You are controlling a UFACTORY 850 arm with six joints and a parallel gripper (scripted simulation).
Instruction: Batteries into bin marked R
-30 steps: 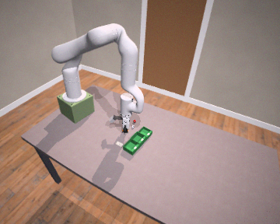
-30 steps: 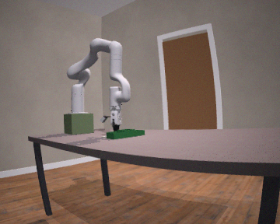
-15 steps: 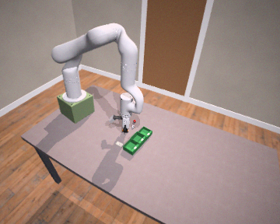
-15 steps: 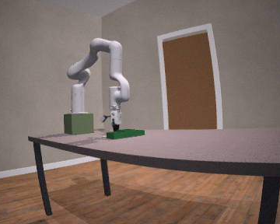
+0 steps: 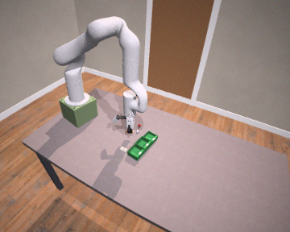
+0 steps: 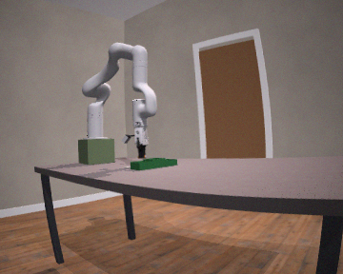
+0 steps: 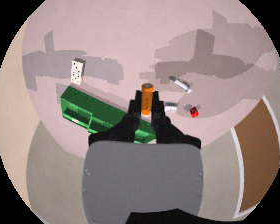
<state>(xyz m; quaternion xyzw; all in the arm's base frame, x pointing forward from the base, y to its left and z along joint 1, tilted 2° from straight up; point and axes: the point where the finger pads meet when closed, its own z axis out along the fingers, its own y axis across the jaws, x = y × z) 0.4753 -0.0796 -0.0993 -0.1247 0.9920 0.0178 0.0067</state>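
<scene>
Now: the green three-compartment bin 120 mm ahead of my hand, 60 mm to the right of it and 40 mm below it. Round my hand: grey piece 20 mm behind, 70 mm to the left, 60 mm below; then orange battery 20 mm below; then red piece 30 mm ahead, 120 mm to the left, 60 mm below.
</scene>
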